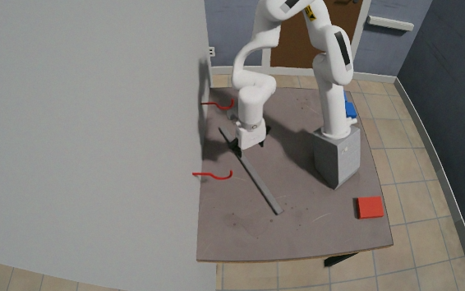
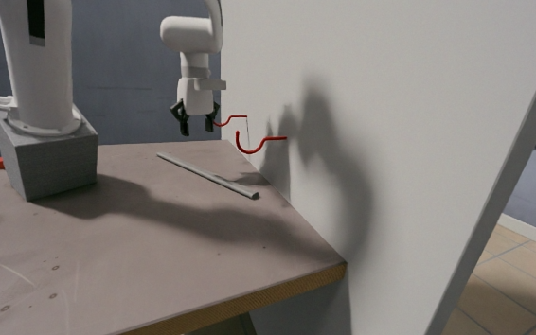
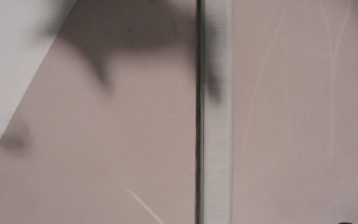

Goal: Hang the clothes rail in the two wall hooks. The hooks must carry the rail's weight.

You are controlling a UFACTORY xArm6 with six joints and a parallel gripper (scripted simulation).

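Right now my hand is 140 mm above the clothes rail. From my hand the other things lie so: blue object 590 mm behind, 210 mm to the right, 120 mm below; then white wall panel 210 mm ahead, 90 mm to the right, 280 mm above; then red block 470 mm behind, 320 mm to the left, 130 mm below.
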